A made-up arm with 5 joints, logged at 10 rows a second.
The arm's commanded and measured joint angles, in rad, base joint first. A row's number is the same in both.
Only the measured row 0 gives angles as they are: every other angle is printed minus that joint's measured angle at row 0.
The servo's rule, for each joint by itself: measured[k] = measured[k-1] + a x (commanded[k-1-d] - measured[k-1]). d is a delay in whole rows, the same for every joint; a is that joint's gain. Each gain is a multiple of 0.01, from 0.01 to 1. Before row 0 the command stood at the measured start. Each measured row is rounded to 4 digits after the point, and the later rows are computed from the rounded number. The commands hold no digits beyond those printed.
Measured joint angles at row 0:
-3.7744, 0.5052, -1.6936, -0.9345, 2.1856
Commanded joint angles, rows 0 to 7:
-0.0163, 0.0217, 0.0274, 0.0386, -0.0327
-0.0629, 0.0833, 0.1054, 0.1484, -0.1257
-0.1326, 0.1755, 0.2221, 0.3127, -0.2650
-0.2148, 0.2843, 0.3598, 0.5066, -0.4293
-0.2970, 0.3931, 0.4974, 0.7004, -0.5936
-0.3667, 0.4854, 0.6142, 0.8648, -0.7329
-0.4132, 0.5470, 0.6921, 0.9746, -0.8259
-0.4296, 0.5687, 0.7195, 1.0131, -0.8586
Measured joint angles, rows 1 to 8:
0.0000, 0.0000, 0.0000, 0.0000, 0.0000
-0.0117, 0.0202, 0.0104, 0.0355, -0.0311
-0.0486, 0.0789, 0.0465, 0.1394, -0.1210
-0.1091, 0.1687, 0.1132, 0.2988, -0.2578
-0.1852, 0.2762, 0.2069, 0.4900, -0.4207
-0.2657, 0.3849, 0.3173, 0.6836, -0.5850
-0.3384, 0.4784, 0.4301, 0.8503, -0.7255
-0.3923, 0.5422, 0.5297, 0.9647, -0.8209
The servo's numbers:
d 1
a 0.72 0.93 0.38 0.92 0.95

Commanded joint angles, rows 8 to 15:
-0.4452, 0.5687, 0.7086, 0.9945, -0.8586
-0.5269, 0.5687, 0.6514, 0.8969, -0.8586
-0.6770, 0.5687, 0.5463, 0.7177, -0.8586
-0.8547, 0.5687, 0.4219, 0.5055, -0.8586
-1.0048, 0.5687, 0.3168, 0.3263, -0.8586
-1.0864, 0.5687, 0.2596, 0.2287, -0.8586
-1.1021, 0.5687, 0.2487, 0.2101, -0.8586
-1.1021, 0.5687, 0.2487, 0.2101, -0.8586
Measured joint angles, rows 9 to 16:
-0.4192, 0.5668, 0.6018, 1.0092, -0.8567
-0.4379, 0.5686, 0.6424, 0.9957, -0.8585
-0.5020, 0.5687, 0.6458, 0.9048, -0.8586
-0.6280, 0.5687, 0.6080, 0.7327, -0.8586
-0.7912, 0.5687, 0.5373, 0.5237, -0.8586
-0.9450, 0.5687, 0.4535, 0.3421, -0.8586
-1.0468, 0.5687, 0.3798, 0.2378, -0.8586
-1.0866, 0.5687, 0.3300, 0.2123, -0.8586

